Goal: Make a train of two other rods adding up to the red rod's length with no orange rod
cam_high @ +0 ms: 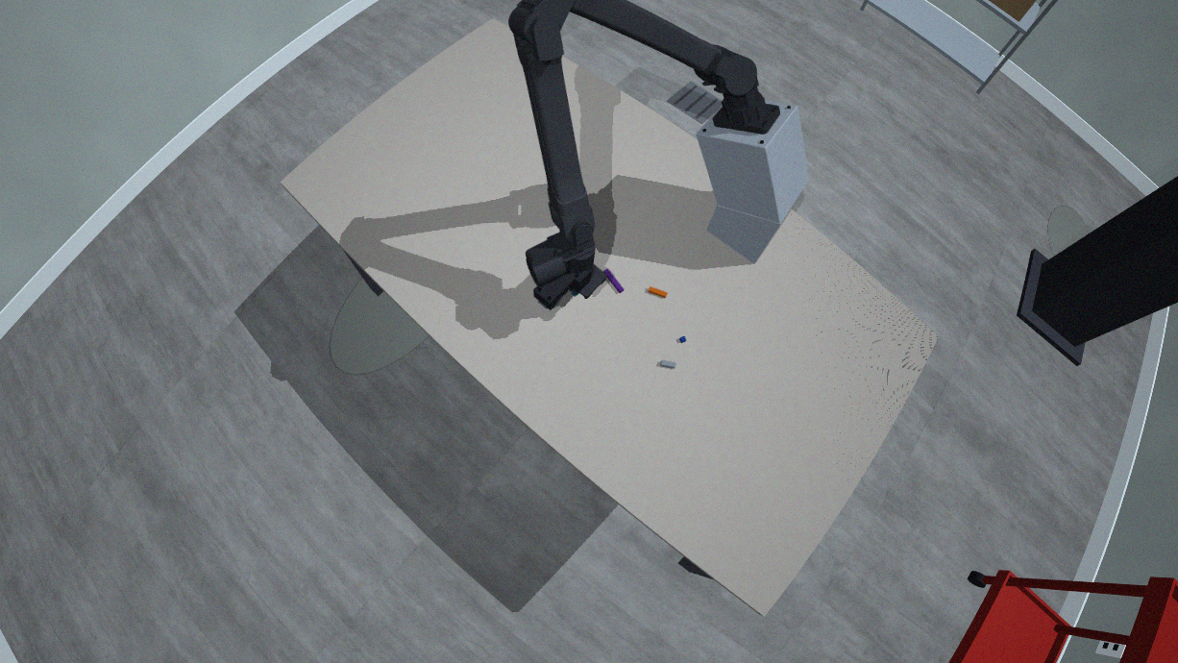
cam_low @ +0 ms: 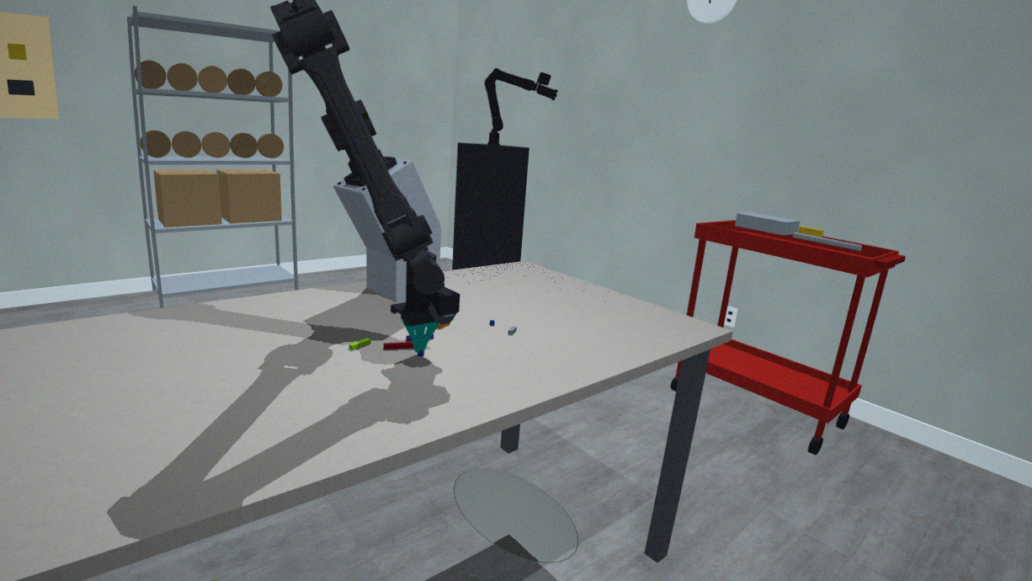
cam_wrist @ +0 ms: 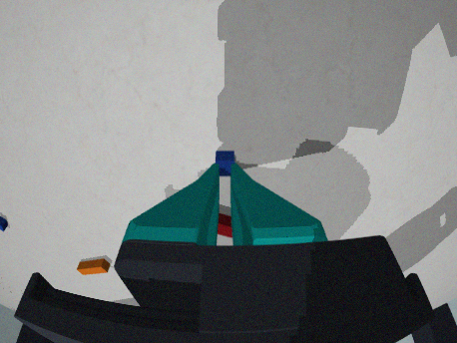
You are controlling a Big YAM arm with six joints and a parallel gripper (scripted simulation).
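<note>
My gripper is now 50 mm past the red rod, 10 mm to the left of it and 10 mm above it. From my hand the other things lie so: lime rod: 110 mm behind, 70 mm to the right, 10 mm below; then orange rod: 100 mm behind, 140 mm to the left, 10 mm below; then purple rod: 70 mm behind, 50 mm to the left, 10 mm below.
</note>
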